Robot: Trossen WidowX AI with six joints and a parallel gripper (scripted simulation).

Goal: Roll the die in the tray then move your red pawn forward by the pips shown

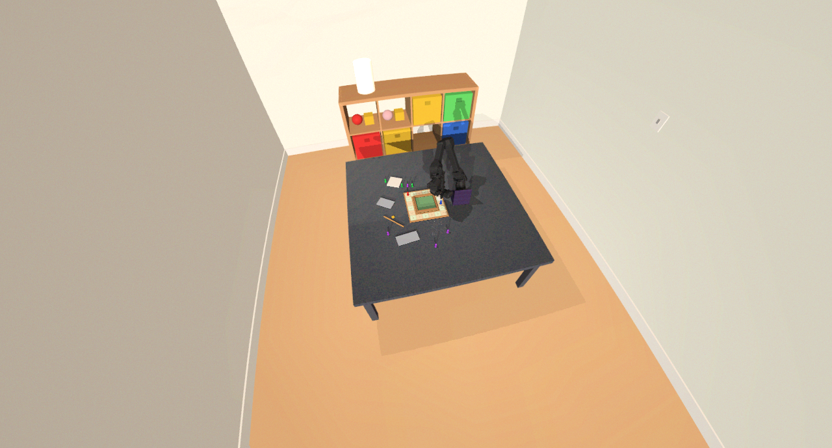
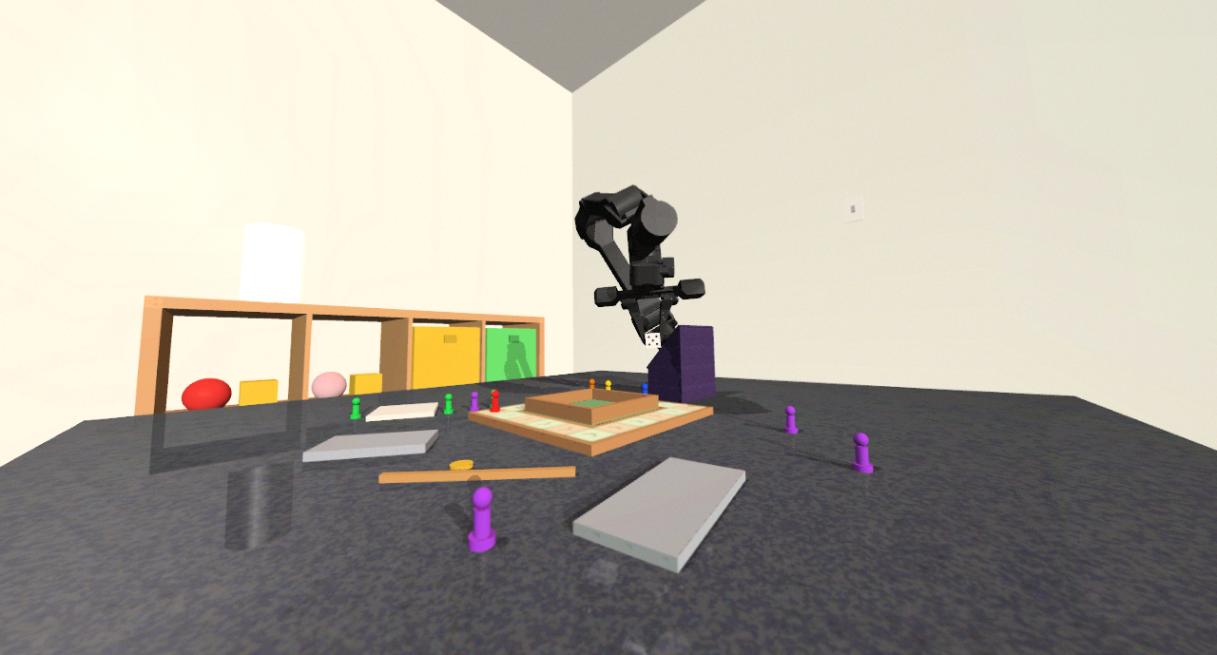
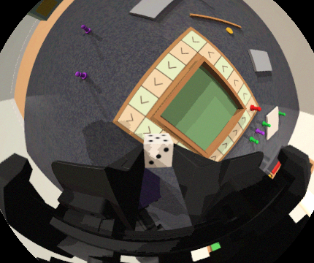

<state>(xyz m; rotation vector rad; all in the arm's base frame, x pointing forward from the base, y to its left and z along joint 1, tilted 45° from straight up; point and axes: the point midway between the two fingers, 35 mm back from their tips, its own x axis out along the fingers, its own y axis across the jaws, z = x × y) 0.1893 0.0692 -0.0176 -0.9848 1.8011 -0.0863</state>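
My gripper tip is 200 mm short of the red pawn, 180 mm to the left of it and 90 mm above it. Round my gripper tip: blue pawn 90 mm below, 40 mm to the right, 30 mm behind; white die right at my gripper tip; green-floored tray 110 mm below, 90 mm ahead, 60 mm to the right.
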